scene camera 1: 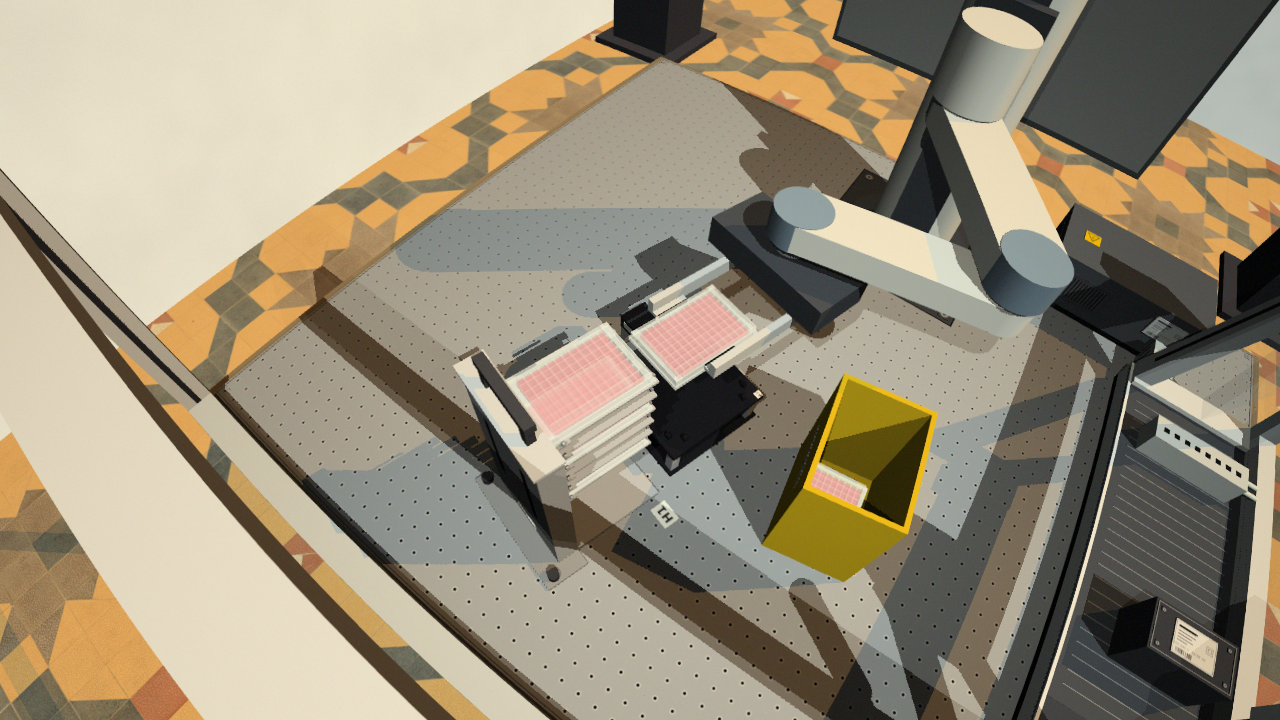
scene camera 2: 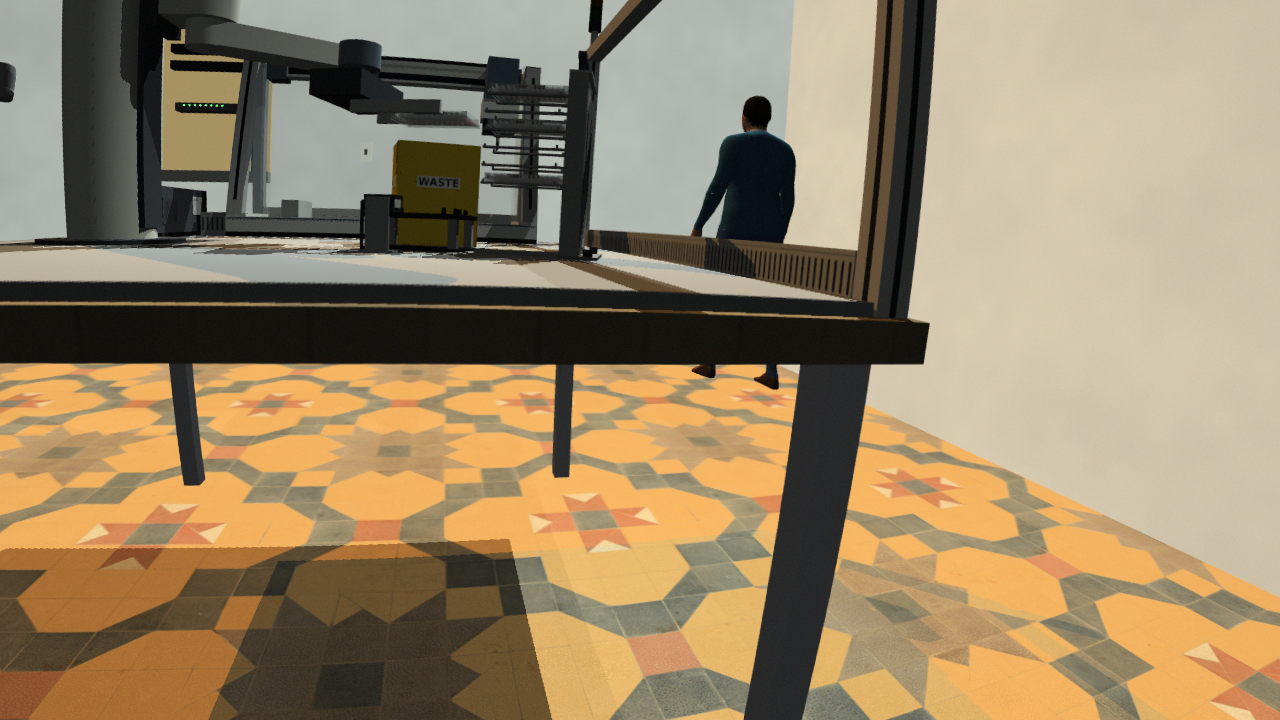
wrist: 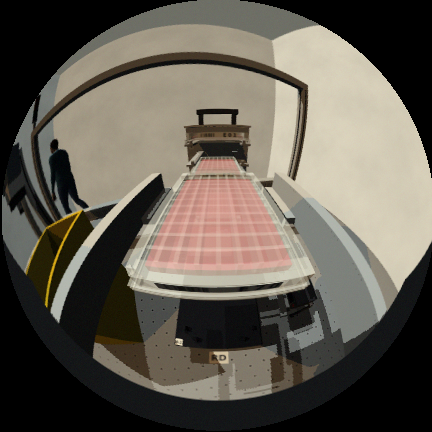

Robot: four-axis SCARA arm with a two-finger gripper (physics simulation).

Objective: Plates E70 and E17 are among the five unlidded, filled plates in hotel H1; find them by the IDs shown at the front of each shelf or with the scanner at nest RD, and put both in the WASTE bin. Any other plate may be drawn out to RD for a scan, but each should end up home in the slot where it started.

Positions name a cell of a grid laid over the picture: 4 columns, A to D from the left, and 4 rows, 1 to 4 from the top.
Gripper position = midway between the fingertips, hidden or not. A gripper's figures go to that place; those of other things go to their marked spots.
The gripper (scene camera 1: C2): 68 cm from the lens. A dark hotel handle (scene camera 1: B3) is 52 cm from the lens.
